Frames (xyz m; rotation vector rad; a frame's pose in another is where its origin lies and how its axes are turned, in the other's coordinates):
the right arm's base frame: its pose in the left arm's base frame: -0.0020 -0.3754 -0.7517 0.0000 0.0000 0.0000
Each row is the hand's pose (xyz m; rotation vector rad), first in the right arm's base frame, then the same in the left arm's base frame.
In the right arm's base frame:
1: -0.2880 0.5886 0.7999 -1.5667 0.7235 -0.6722
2: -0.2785 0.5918 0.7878 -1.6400 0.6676 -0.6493
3: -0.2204 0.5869 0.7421 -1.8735 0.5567 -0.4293
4: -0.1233 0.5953 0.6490 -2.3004 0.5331 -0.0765
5: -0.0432 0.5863 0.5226 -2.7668 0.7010 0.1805
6: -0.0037 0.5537 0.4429 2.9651 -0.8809 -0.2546
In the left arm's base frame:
1: -0.2900 0.2132 0.0482 -1.5667 0.7235 -0.6722
2: -0.2805 0.2164 0.0361 -1.6400 0.6676 -0.6493
3: -0.2224 0.2115 -0.0096 -1.8735 0.5567 -0.4293
4: -0.1253 0.2199 -0.1027 -2.3004 0.5331 -0.0765
5: -0.0452 0.2109 -0.2291 -2.7668 0.7010 0.1805
6: -0.0057 0.1783 -0.3088 2.9651 -0.8809 -0.2546

